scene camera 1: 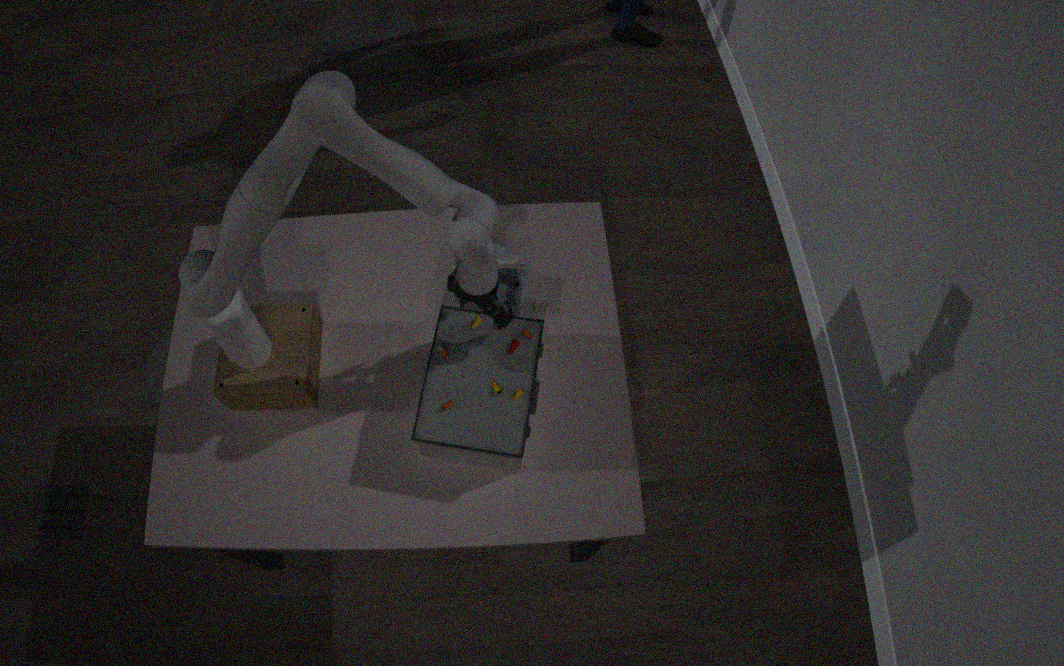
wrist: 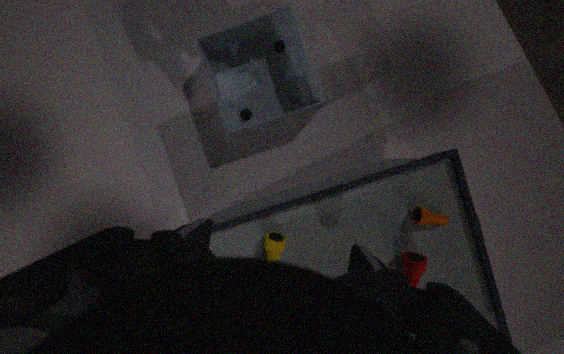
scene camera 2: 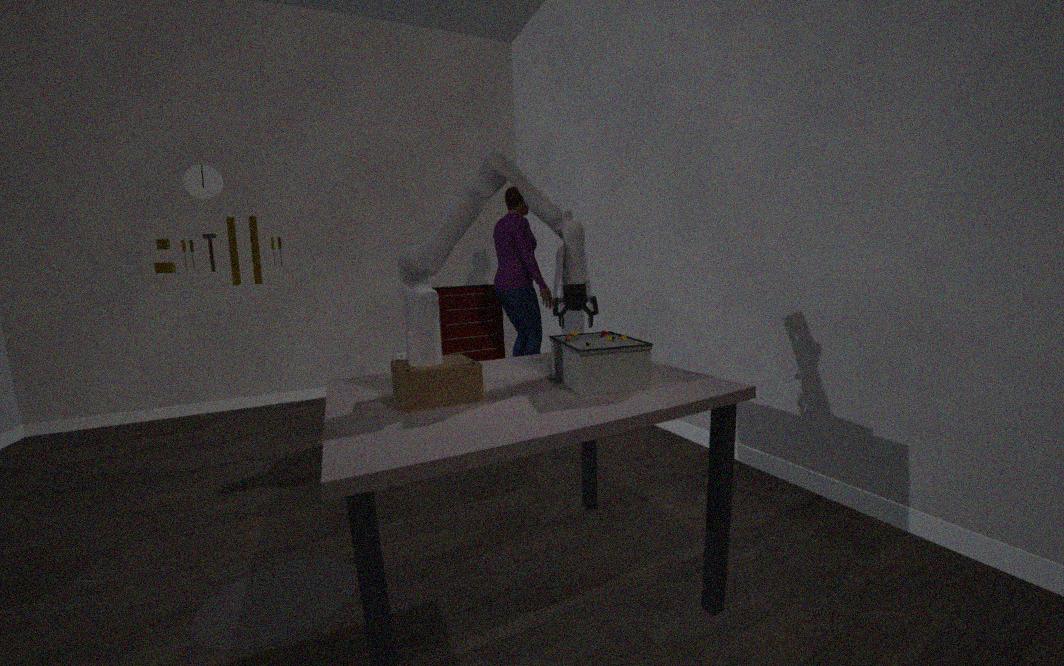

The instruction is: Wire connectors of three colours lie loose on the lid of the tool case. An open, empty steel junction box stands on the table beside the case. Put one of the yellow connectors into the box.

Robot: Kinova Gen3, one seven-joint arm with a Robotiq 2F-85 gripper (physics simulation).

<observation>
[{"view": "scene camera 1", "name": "my gripper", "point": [480, 315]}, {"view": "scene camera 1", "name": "tool case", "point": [480, 427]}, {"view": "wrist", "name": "my gripper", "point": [279, 247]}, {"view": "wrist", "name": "tool case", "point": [371, 205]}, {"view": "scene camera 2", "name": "my gripper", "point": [576, 328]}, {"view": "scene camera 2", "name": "tool case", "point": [605, 366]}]
</observation>
